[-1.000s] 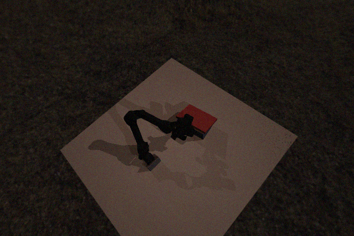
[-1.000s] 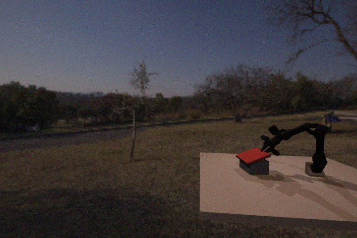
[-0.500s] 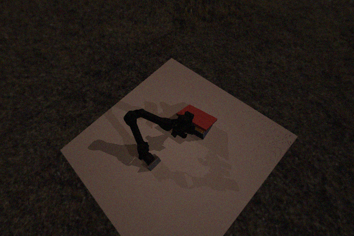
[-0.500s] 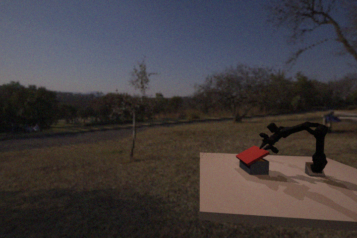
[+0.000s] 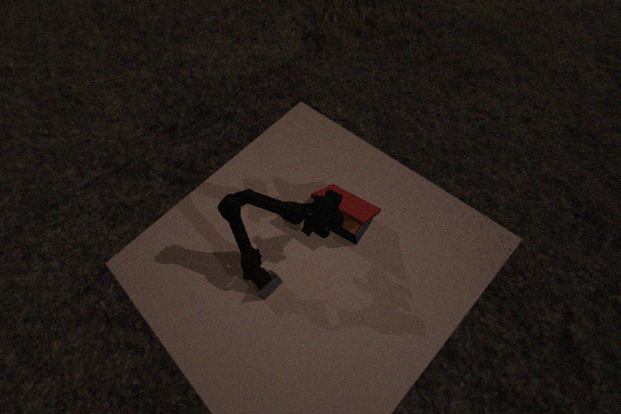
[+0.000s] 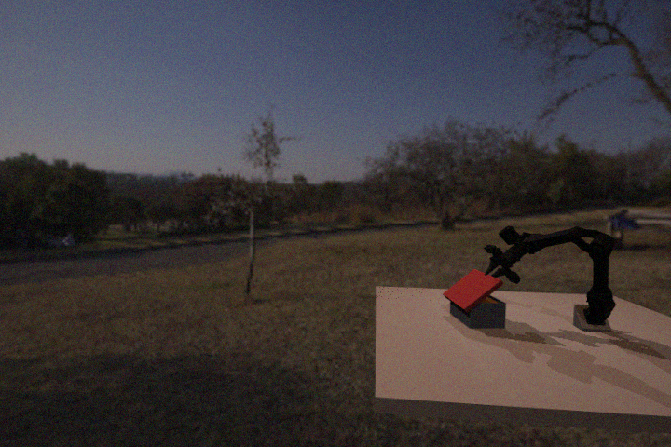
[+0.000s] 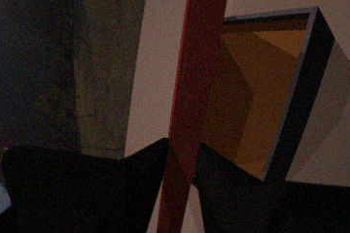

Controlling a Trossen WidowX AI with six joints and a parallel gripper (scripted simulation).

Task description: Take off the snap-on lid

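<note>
Now: gripper tip 7 cm short of the red lid, 1 cm to the right of it and 5 cm above it. The rest, counted from my gripper tip: grey-blue storage box 4 cm ahead, 1 cm to the left, 13 cm below.
</note>
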